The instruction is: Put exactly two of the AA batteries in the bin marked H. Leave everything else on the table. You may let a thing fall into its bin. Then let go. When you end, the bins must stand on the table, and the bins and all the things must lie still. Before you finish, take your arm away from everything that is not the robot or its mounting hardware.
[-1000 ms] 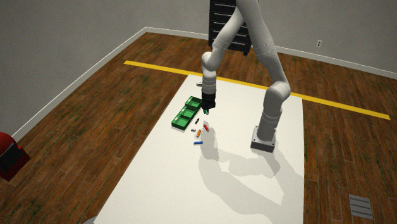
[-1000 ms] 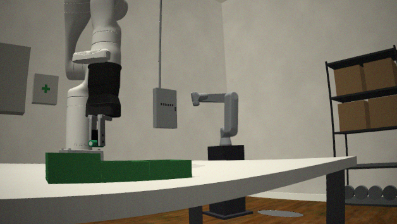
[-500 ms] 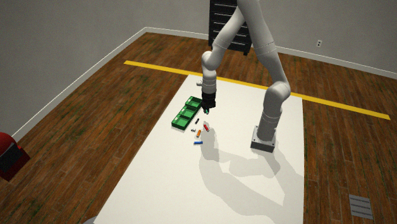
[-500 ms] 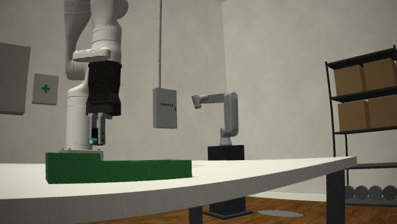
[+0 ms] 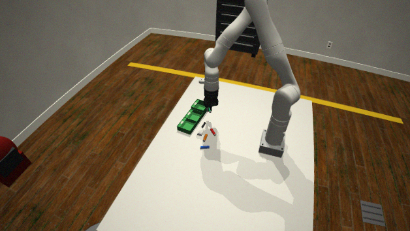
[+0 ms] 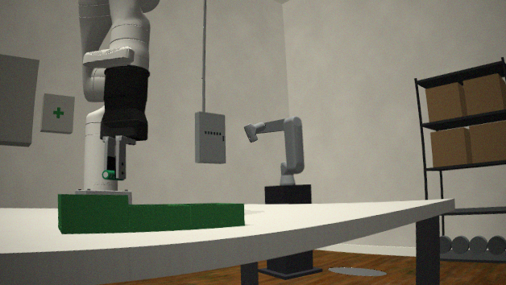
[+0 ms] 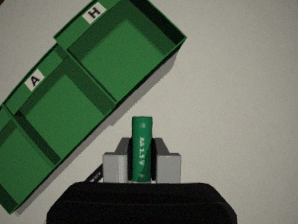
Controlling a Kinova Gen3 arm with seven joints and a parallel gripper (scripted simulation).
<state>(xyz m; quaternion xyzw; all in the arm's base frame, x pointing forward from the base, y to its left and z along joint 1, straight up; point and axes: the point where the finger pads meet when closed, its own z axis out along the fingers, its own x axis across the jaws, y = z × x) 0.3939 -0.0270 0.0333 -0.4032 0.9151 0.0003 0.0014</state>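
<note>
The orange AA battery is 15 cm to the left of my hand, 8 cm below it and 5 cm behind it. Also, from my hand: green bin marked H (8 cm ahead, 7 cm below, 4 cm to the left); then green battery (1 cm below); then black battery (8 cm below, 6 cm to the left).
</note>
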